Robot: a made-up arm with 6 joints. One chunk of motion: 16 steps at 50 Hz.
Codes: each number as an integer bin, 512 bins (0 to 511) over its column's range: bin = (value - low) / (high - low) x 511, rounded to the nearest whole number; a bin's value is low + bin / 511 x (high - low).
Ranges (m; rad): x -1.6..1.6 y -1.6..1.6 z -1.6..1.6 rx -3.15..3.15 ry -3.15..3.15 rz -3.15..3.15
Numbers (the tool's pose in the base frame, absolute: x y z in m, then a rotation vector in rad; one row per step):
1: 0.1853 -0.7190 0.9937 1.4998 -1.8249 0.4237
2: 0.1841 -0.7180 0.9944 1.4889 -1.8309 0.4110
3: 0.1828 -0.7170 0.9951 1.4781 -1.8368 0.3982
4: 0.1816 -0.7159 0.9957 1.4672 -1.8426 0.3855
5: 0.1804 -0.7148 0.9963 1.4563 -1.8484 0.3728
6: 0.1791 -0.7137 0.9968 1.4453 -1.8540 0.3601
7: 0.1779 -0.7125 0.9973 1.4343 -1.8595 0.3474
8: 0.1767 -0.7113 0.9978 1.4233 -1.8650 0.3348
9: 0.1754 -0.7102 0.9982 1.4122 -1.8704 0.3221
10: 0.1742 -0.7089 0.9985 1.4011 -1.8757 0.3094
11: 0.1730 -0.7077 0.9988 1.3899 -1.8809 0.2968
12: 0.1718 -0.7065 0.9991 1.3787 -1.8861 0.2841
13: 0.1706 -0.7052 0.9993 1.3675 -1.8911 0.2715
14: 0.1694 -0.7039 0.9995 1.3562 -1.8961 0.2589
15: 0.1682 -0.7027 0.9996 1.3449 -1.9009 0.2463
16: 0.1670 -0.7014 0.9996 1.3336 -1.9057 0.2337
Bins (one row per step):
1: 285 141 414 377 107 290
2: 285 141 414 376 107 289
3: 285 141 414 375 107 288
4: 284 141 415 375 106 287
5: 284 141 415 374 106 286
6: 284 142 415 373 105 285
7: 284 142 415 372 105 284
8: 284 142 415 371 104 283
9: 284 142 415 370 104 282
10: 283 142 415 369 103 281
11: 283 142 415 368 103 280
12: 283 143 415 367 103 279
13: 283 143 415 366 102 278
14: 283 143 415 366 102 276
15: 282 143 415 365 101 275
16: 282 143 415 364 101 274

